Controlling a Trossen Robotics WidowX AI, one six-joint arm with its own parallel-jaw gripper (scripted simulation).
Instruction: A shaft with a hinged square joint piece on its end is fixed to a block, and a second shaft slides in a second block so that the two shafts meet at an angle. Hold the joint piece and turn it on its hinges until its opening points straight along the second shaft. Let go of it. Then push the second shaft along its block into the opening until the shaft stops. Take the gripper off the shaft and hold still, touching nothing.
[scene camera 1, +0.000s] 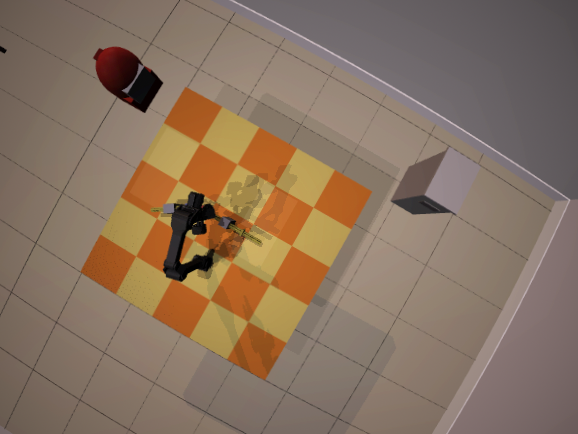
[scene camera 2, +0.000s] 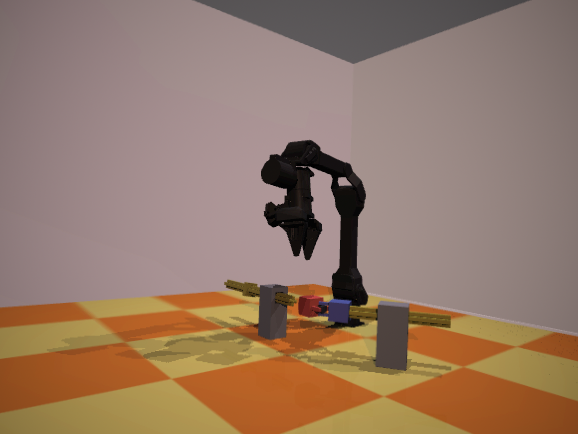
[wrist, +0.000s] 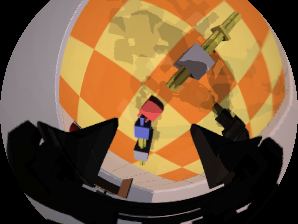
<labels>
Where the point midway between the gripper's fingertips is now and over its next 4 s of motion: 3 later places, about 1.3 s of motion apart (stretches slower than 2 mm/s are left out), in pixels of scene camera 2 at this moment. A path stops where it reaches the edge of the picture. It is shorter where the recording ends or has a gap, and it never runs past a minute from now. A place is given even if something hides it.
My gripper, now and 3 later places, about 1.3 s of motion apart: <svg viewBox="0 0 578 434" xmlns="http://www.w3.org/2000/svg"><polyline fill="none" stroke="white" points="302,258 246,266 231,292 232,297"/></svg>
</labels>
